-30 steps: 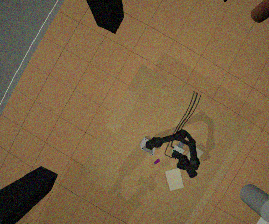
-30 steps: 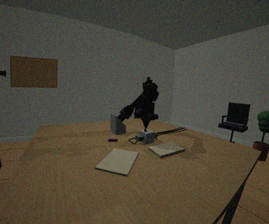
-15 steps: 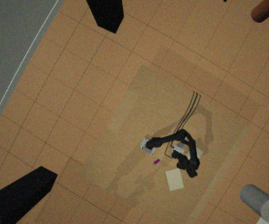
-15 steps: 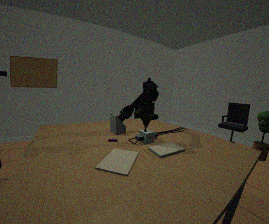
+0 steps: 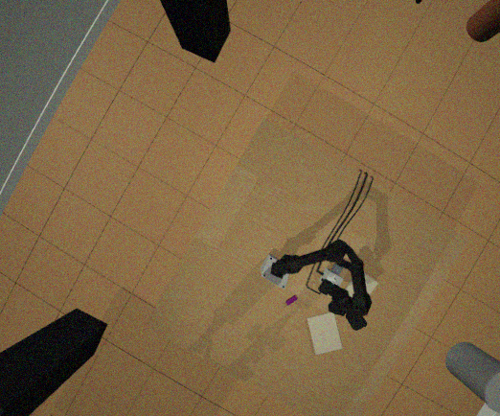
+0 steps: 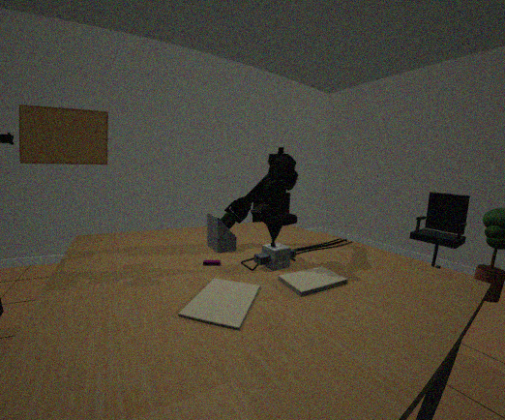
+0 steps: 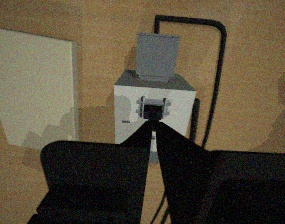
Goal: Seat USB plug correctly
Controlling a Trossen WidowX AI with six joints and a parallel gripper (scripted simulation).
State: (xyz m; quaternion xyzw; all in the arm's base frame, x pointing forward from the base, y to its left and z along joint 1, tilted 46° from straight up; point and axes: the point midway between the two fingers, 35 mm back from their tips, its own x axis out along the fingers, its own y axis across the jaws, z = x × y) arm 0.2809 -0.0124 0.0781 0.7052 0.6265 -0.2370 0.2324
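The dark USB plug is 2 cm below my gripper tip. From my gripper tip the other things lie so: purple object: 13 cm behind, 18 cm to the right, 10 cm below.
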